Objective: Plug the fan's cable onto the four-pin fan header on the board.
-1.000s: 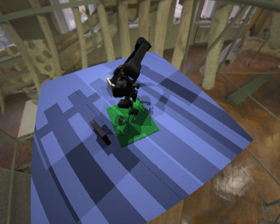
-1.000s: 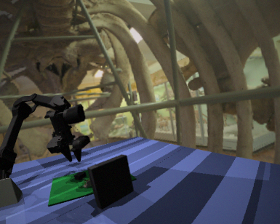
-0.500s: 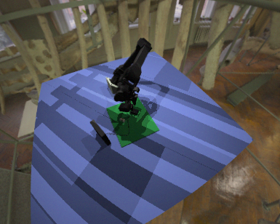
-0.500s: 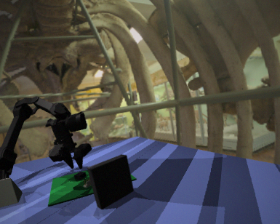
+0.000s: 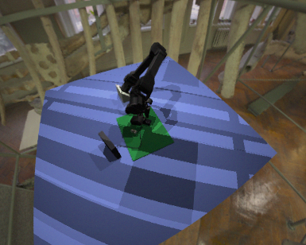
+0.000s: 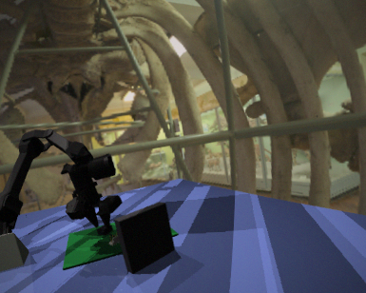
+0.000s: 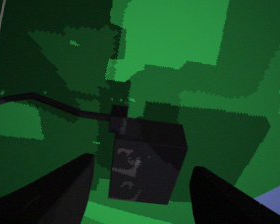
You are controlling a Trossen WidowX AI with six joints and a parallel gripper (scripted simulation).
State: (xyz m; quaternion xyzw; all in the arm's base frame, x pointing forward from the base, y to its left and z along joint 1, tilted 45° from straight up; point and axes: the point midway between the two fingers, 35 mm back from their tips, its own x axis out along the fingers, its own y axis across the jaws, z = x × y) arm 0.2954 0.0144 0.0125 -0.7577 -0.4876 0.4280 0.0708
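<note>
Right now the fan plug is 1 cm ahead of my gripper tip, 1 cm to the left of it and 1 cm below it. From my gripper tip the other things lie so: green board (3 cm ahead, 4 cm to the right, 4 cm below); white four-pin header (2 cm ahead, 9 cm to the right, 3 cm below); black cable (1 cm ahead, 2 cm to the right, 1 cm below).
</note>
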